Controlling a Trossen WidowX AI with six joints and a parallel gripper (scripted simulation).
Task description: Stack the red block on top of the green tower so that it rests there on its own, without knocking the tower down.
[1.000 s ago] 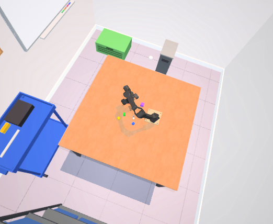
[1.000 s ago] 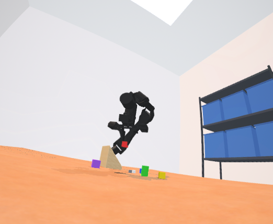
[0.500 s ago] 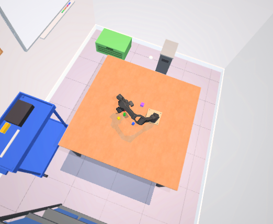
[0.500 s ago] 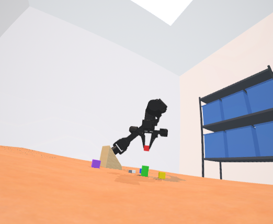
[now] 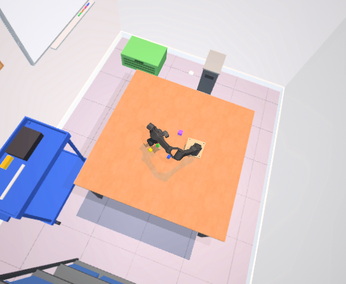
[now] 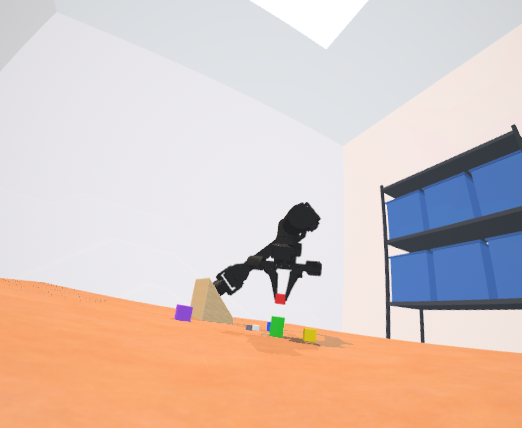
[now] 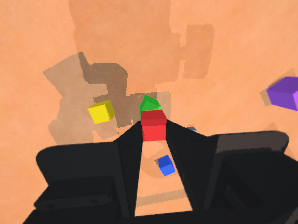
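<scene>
The yellow block lies 4 cm ahead of my gripper tip, 7 cm to the left of it and 7 cm below it. From my gripper tip the other things lie so: red block: right at my gripper tip; small white block: 11 cm behind, 8 cm below; blue block: 13 cm behind, 6 cm to the left, 7 cm below.
</scene>
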